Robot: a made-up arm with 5 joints. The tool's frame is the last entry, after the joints.
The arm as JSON. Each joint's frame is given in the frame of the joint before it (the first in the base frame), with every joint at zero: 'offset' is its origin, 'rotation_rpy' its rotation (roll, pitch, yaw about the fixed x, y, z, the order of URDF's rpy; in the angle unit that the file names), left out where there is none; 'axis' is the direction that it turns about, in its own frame. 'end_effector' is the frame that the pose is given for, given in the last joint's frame.
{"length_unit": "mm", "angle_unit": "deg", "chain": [
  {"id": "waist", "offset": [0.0, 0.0, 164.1], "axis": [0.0, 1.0, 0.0]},
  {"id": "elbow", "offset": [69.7, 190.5, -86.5], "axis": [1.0, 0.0, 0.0]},
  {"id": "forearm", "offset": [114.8, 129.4, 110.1], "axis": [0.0, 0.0, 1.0]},
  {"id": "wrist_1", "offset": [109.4, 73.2, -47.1], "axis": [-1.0, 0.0, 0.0]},
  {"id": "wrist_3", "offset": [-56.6, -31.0, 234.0], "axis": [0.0, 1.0, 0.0]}
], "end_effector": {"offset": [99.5, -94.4, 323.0]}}
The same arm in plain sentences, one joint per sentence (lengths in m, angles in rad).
The arm has five revolute joints in a row. What follows holds with every joint at zero, and every direction is one of the base frame's.
Joint 1 is mounted 0.1641 m along +z from the base frame's origin and turns about +y.
Joint 2 is mounted 0.0697 m along +x and 0.1905 m along +y and 0.0865 m along -z from joint 1 and turns about +x.
Joint 3 is mounted 0.1148 m along +x and 0.1294 m along +y and 0.1101 m along +z from joint 2 and turns about +z.
Joint 4 is mounted 0.1094 m along +x and 0.0732 m along +y and 0.0471 m along -z from joint 3 and turns about -x.
Joint 5 is mounted 0.0566 m along -x and 0.0310 m along -y and 0.2340 m along +z from joint 4 and turns about +y.
The tool frame, which is the frame that the pose is given for, is mounted 0.0995 m along +x and 0.0944 m along -y and 0.3230 m along +z from joint 5; its axes are parallel to the base frame's.

